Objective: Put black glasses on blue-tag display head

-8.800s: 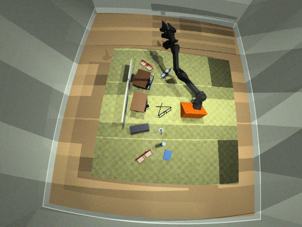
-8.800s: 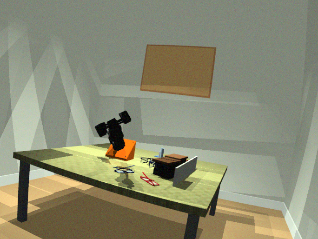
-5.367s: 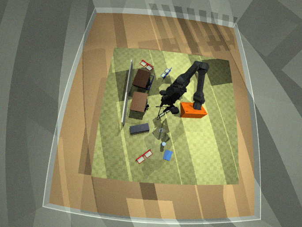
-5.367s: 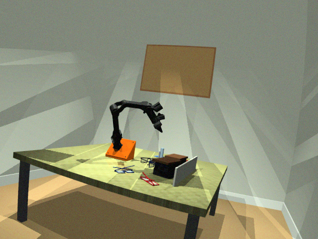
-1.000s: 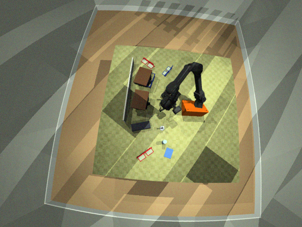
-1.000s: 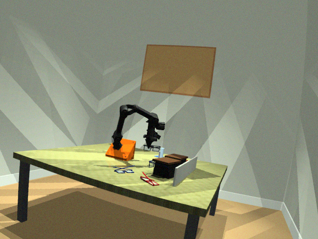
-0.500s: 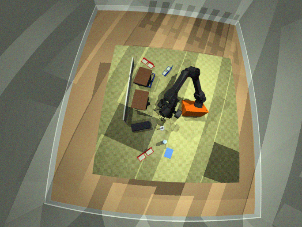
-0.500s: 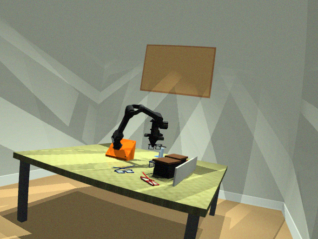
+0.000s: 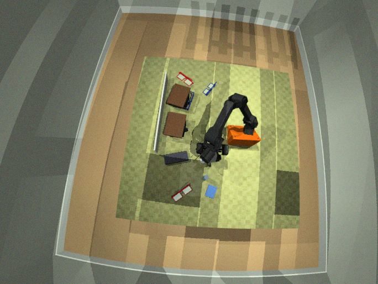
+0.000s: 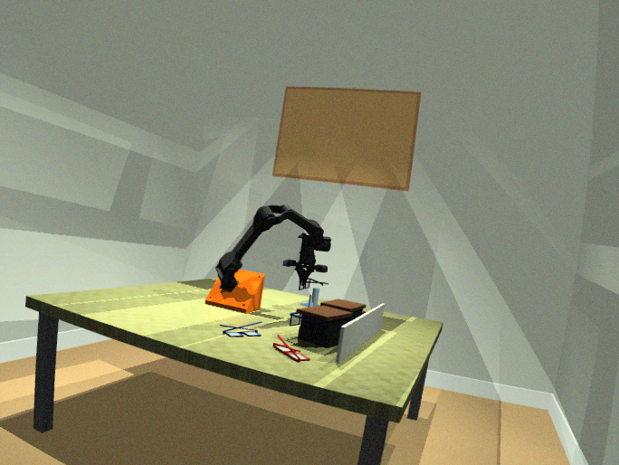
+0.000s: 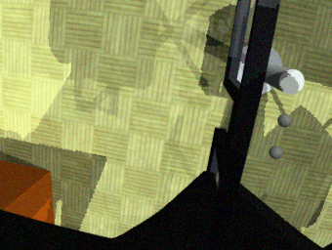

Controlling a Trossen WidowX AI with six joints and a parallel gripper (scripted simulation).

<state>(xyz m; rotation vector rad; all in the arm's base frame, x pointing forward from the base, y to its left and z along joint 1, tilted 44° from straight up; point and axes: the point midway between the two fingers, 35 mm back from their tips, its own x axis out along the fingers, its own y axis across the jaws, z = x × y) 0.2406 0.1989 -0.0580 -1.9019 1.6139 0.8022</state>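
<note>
Right now the white post is 3 cm ahead of my gripper tip, 4 cm to the left of it and 10 cm below it. The rest, counted from my gripper tip: black case 21 cm ahead, 6 cm to the left, 10 cm below; then white panel 38 cm ahead, 25 cm to the right, 7 cm below; then blue card 6 cm behind, 24 cm to the left, 12 cm below.
</note>
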